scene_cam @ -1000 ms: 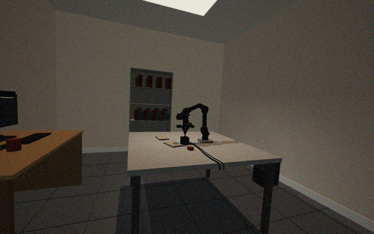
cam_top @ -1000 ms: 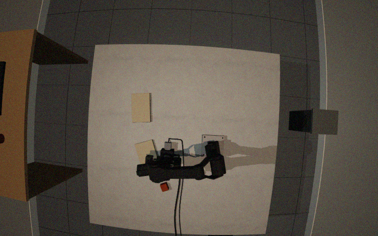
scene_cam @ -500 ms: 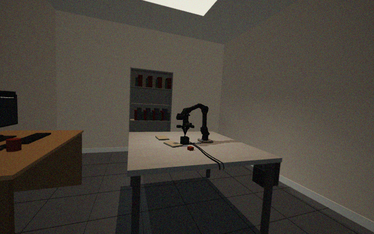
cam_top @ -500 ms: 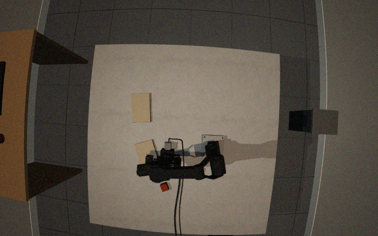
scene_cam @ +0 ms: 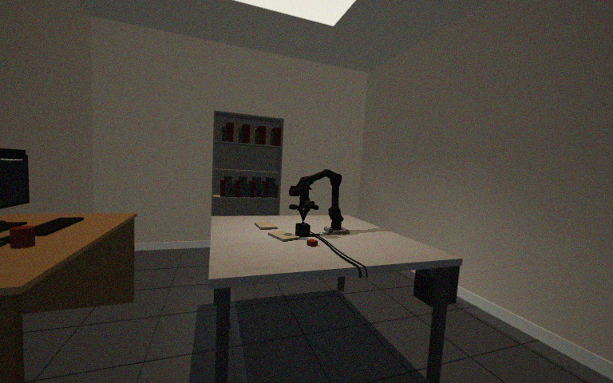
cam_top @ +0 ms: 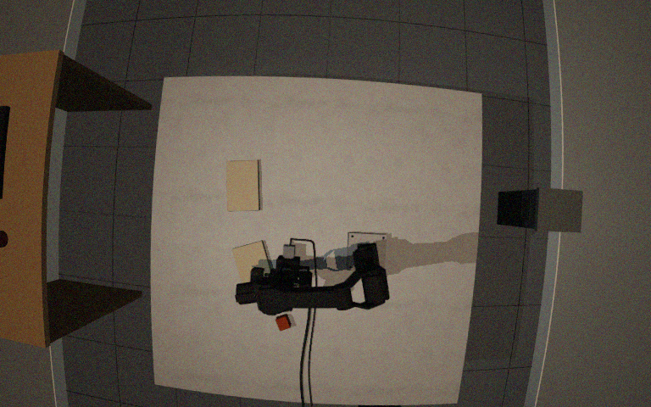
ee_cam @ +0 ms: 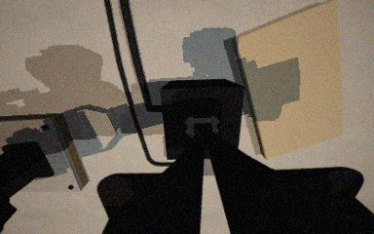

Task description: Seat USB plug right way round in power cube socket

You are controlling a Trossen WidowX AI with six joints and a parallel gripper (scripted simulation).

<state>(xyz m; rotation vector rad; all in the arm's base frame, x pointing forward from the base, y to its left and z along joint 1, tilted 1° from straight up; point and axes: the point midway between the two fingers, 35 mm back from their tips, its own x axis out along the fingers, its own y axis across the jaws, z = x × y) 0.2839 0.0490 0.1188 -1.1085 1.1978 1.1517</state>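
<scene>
Now: the metal socket 4 cm below my gripper tip. From my gripper tip the other things lie so: small red block: 21 cm to the left, 9 cm below, 3 cm ahead.
</scene>
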